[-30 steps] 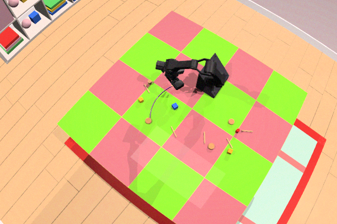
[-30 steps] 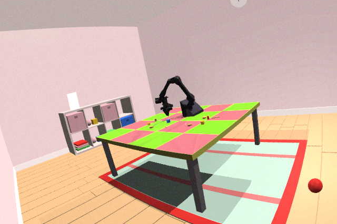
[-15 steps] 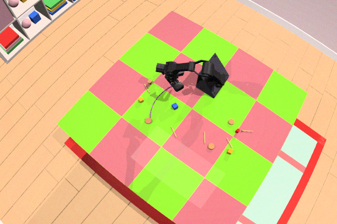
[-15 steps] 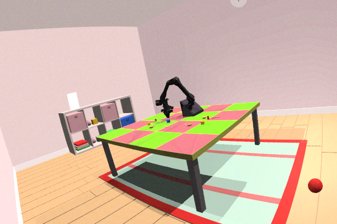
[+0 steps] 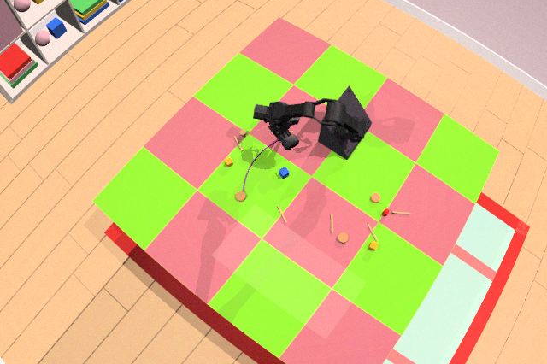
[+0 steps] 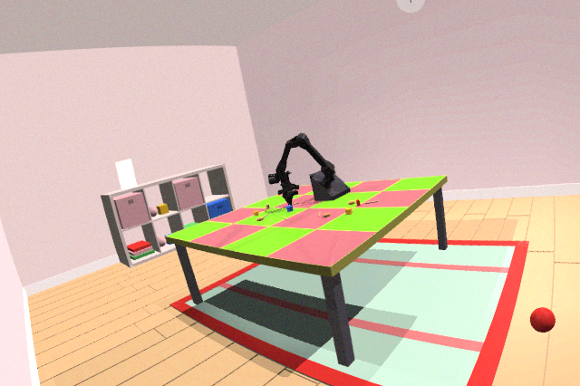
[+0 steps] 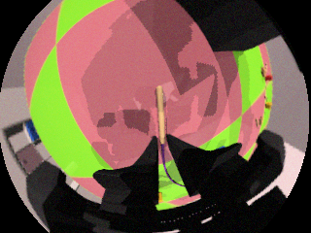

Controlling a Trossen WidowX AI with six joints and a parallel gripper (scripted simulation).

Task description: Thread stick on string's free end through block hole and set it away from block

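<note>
My gripper tip is now 7 cm short of the wooden block, 14 cm to the left of it and 1 cm below it. The rest, counted from my gripper tip: round wooden button (30 cm ahead, 2 cm to the left, 1 cm above); red bead (4 cm ahead, 53 cm to the left, 1 cm above); blue block (12 cm ahead, 10 cm to the left, 1 cm above).
</note>
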